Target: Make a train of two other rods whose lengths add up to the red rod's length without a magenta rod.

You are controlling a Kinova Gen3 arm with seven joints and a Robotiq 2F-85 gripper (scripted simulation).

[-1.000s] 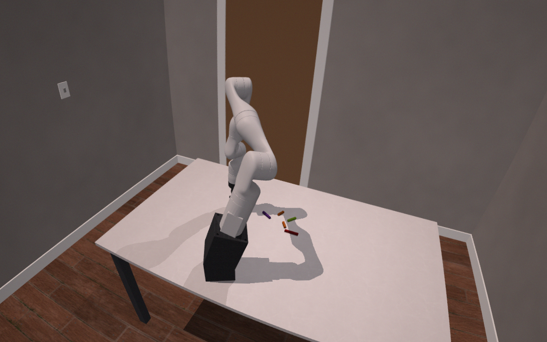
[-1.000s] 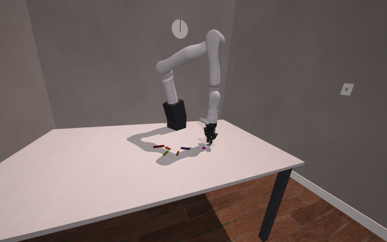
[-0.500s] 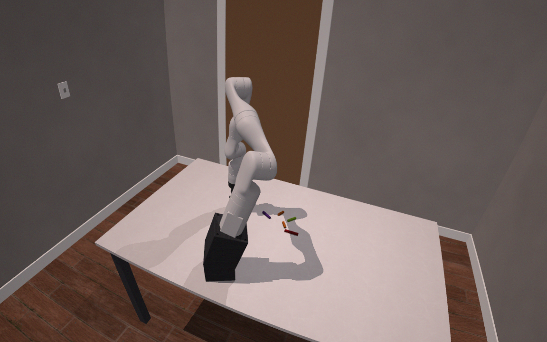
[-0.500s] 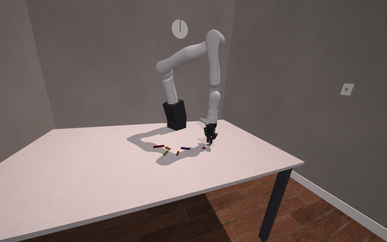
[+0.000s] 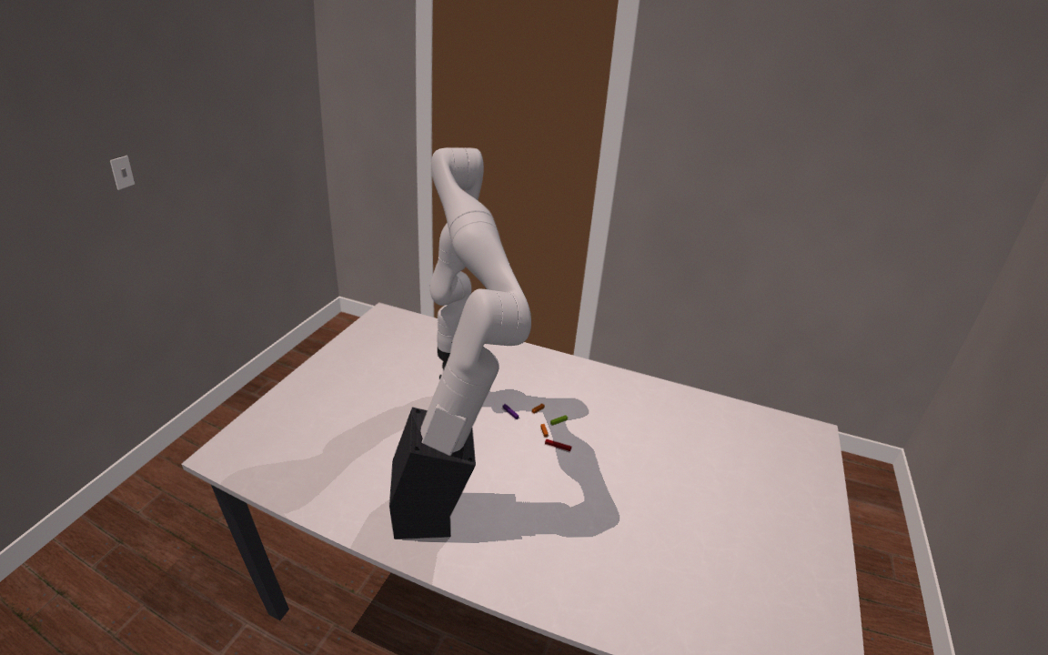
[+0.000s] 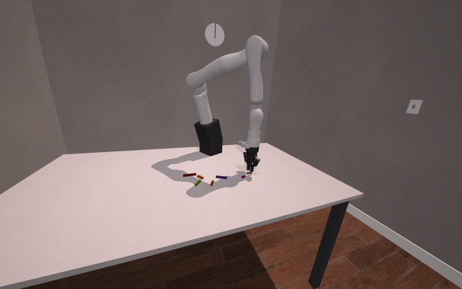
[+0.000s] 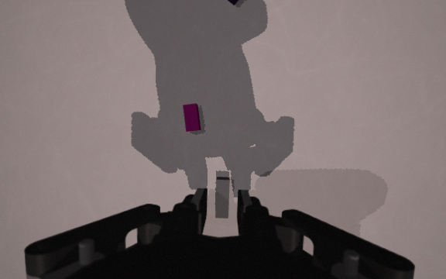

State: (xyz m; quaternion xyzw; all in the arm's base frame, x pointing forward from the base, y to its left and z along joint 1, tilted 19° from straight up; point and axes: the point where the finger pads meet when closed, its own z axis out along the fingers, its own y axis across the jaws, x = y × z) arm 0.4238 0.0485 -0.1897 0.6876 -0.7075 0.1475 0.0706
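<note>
My hand is 3 cm above the grey rod. From my hand the other things lie so: purple rod (18 cm to the right, 3 cm below, 3 cm behind); then magenta rod (6 cm to the right, 3 cm below, 2 cm ahead); then lime rod (31 cm to the right, 3 cm below, 3 cm behind).
</note>
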